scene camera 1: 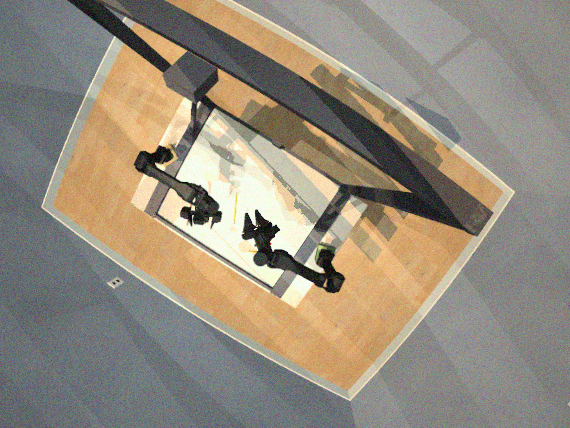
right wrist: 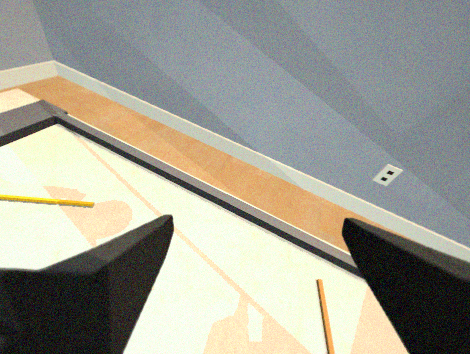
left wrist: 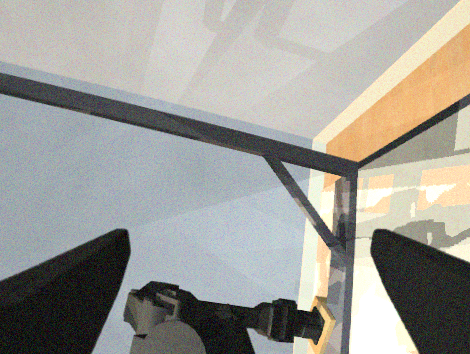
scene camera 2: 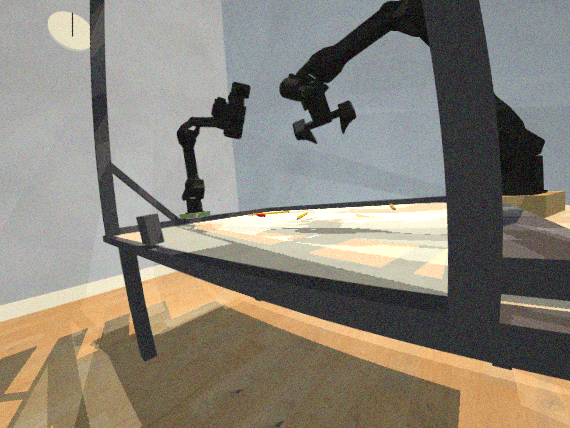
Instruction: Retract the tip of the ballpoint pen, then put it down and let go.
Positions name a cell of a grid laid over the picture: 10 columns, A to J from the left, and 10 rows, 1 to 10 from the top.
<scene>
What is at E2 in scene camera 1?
A dark beam.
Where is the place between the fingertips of the right gripper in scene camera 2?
F4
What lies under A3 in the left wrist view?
A dark frame post.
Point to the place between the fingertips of the left gripper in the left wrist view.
F7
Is the left gripper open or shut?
Open.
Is the right gripper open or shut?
Open.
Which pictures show the left gripper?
Scene camera 1, the left wrist view and scene camera 2 only.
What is the left gripper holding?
Nothing.
</scene>
